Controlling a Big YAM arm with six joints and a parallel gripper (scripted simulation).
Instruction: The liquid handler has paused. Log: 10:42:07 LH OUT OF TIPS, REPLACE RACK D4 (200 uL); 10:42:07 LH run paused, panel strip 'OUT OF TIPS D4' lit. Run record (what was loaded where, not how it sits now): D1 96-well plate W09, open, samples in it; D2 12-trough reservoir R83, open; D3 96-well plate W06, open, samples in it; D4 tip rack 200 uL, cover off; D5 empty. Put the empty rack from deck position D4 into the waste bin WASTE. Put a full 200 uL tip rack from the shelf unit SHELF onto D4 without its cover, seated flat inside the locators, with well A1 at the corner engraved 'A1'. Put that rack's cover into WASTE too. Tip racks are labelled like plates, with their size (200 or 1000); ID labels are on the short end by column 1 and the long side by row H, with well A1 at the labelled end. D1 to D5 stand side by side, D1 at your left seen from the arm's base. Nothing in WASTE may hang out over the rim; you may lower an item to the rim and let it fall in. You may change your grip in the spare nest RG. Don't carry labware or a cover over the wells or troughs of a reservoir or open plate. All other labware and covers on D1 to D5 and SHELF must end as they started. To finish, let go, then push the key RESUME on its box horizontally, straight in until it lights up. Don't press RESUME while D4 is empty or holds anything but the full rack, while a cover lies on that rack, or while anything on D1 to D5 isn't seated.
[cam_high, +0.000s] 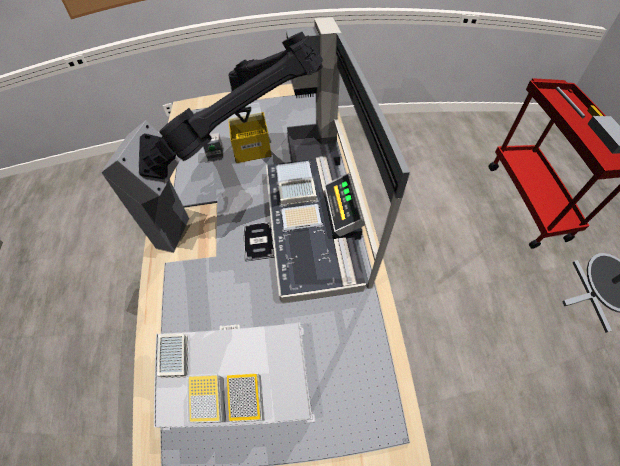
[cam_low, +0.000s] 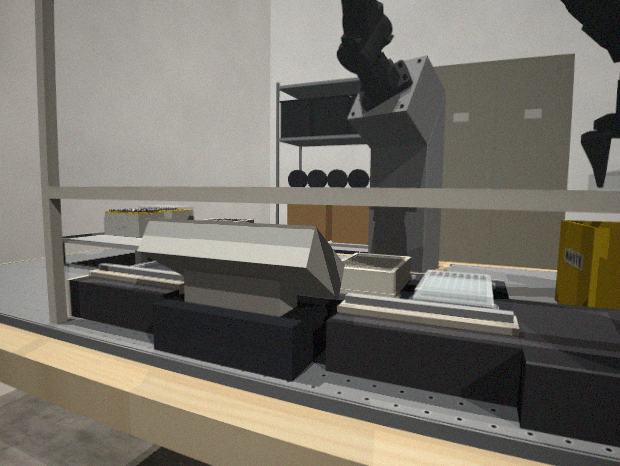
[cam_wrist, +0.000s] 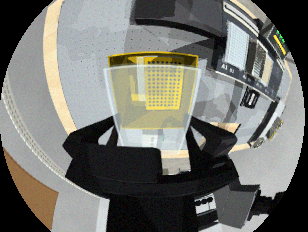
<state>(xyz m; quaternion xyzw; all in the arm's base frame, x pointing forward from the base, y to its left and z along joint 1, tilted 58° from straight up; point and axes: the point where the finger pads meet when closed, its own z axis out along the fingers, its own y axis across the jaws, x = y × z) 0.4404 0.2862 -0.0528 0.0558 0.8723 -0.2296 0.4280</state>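
The yellow waste bin lies 150 mm below my hand. Also, from my hand: clear cover 10 mm above; then clear plate 280 mm to the right, 140 mm below, 40 mm ahead; then resume box 150 mm behind, 130 mm below, 50 mm to the left.
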